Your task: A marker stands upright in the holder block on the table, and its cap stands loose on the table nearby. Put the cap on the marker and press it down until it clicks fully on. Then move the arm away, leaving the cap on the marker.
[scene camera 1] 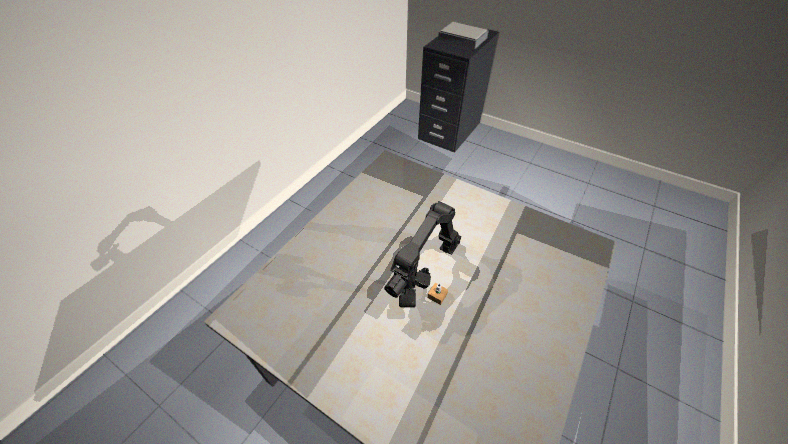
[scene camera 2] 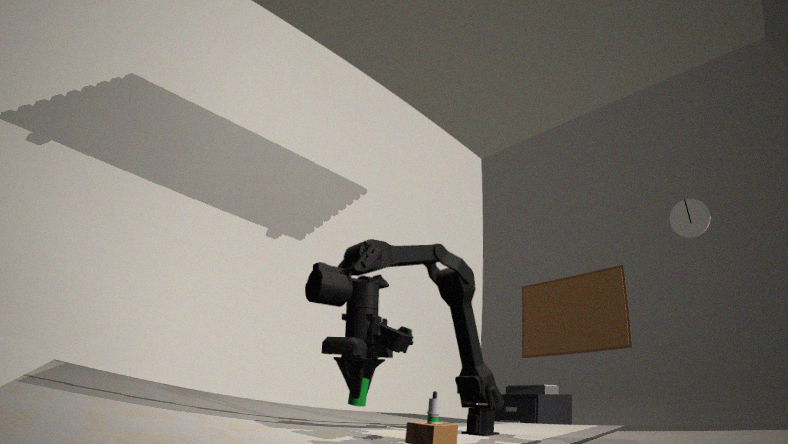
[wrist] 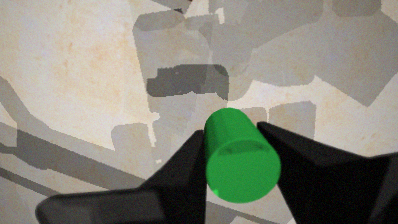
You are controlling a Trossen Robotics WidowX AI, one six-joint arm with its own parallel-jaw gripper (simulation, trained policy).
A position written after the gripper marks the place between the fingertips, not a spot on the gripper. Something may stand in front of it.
In view: the gripper [scene camera 2: 359, 397] and a green cap [wrist: 241, 166].
The gripper also shows in the wrist view [wrist: 230, 133]. Scene camera 1 does not show the green cap, which is hidden by the gripper.
